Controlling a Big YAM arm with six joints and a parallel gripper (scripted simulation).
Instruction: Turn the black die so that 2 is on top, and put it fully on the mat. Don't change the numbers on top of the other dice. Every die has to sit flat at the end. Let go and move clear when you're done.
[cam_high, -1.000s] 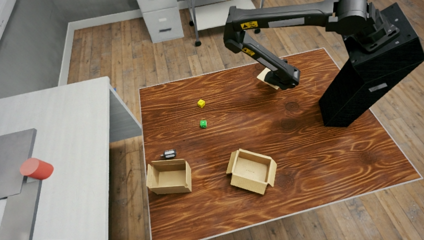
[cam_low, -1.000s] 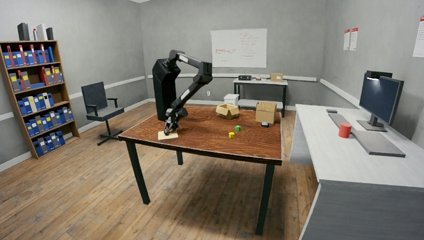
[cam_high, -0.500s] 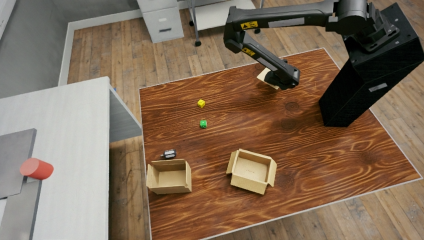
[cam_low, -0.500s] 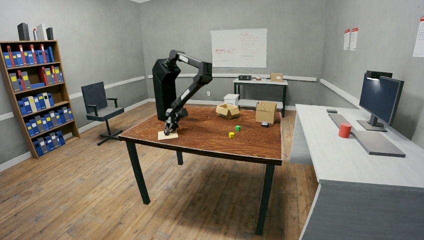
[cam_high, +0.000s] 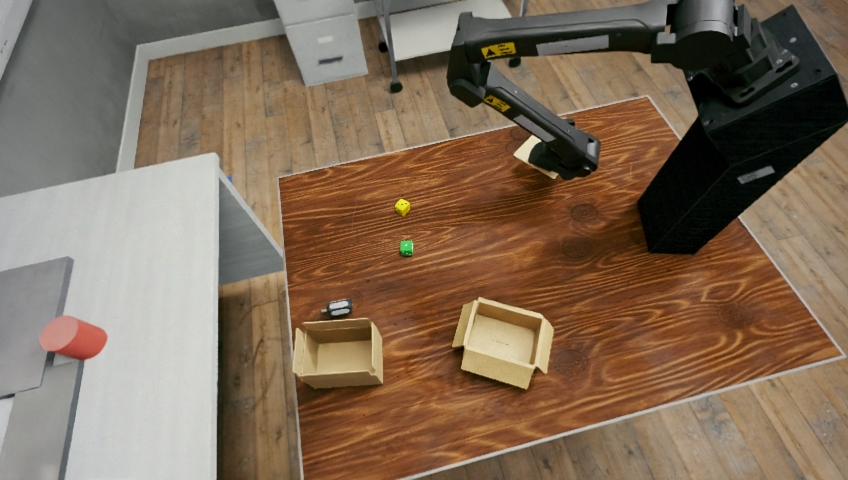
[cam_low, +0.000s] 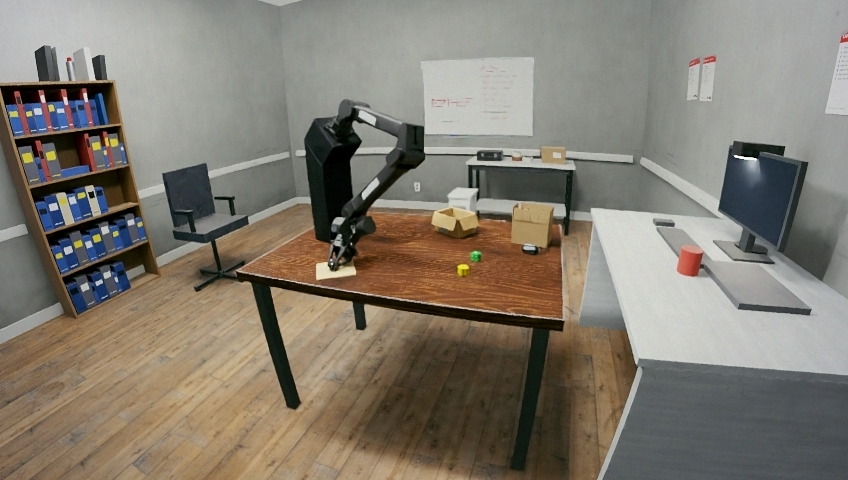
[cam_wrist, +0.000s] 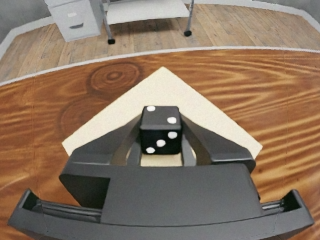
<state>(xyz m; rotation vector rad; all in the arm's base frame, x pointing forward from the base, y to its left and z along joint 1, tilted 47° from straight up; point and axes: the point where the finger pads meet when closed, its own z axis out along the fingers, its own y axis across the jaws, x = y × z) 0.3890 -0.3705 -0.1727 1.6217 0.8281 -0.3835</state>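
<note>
The black die is right at my hand. The rest, counted from my hand: yellow die 46 cm ahead, 7 cm to the left, 1 cm below; mat 2 cm below, 1 cm to the left; green die 49 cm ahead, 20 cm to the left, 1 cm below.
</note>
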